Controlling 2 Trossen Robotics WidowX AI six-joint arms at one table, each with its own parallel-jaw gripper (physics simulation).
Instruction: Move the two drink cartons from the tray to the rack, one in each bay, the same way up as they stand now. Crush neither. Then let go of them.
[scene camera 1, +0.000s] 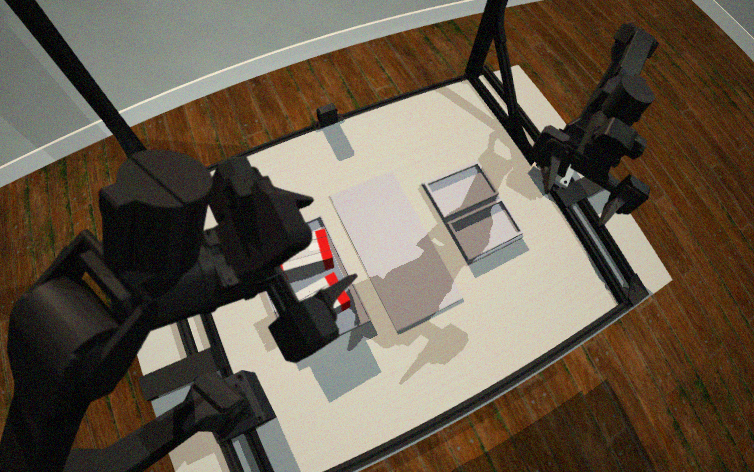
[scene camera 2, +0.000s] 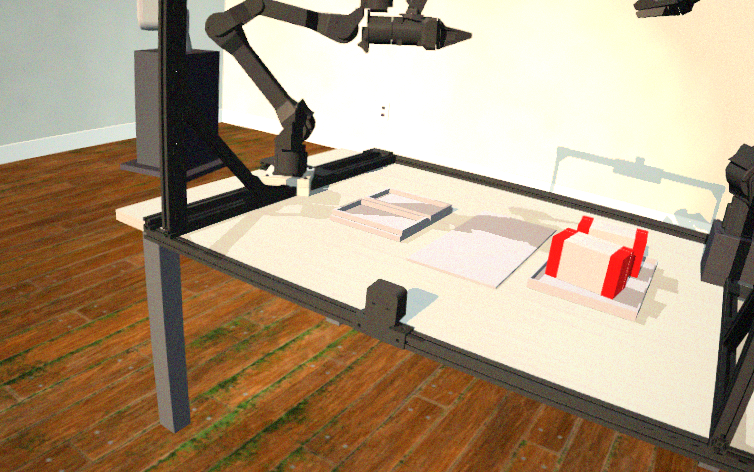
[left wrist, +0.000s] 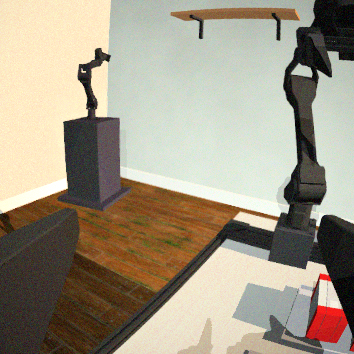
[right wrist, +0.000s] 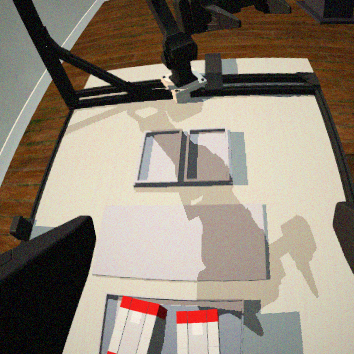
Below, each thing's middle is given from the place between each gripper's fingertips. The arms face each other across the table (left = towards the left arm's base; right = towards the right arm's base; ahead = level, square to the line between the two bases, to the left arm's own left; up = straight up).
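The pale mat (scene camera 2: 486, 249) is 180 mm to the left of my right hand, 60 mm behind it, and then 440 mm below it. As for my left gripper, that's 130 mm to the left of the mat and 200 mm past it, and it's 360 mm above it.
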